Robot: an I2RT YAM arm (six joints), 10 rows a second.
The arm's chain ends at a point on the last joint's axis. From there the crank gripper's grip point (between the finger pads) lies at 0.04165 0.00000 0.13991 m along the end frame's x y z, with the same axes.
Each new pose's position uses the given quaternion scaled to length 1; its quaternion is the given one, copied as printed.
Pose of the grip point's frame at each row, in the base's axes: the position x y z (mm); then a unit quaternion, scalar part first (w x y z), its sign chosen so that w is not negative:
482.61, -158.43, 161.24, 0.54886, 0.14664, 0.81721, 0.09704
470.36, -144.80, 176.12, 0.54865, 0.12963, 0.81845, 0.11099
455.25, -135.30, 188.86, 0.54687, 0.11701, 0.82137, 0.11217
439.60, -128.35, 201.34, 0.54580, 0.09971, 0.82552, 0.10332
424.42, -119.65, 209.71, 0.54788, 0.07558, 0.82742, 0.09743
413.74, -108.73, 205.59, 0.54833, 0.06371, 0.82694, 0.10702
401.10, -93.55, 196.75, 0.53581, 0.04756, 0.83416, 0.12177
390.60, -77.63, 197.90, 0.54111, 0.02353, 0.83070, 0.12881
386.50, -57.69, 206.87, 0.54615, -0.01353, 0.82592, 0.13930
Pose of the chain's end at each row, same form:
367.88, -172.52, 250.40, 0.54886, 0.14664, 0.81721, 0.09704
355.86, -164.23, 264.56, 0.54865, 0.12963, 0.81845, 0.11099
341.48, -156.29, 277.89, 0.54687, 0.11701, 0.82137, 0.11217
326.65, -148.54, 291.58, 0.54580, 0.09971, 0.82552, 0.10332
311.68, -140.28, 300.12, 0.54788, 0.07558, 0.82742, 0.09743
301.22, -133.00, 295.37, 0.54833, 0.06371, 0.82694, 0.10702
291.96, -123.58, 288.93, 0.53581, 0.04756, 0.83416, 0.12177
281.19, -111.44, 288.43, 0.54111, 0.02353, 0.83070, 0.12881
277.60, -97.36, 295.62, 0.54615, -0.01353, 0.82592, 0.13930

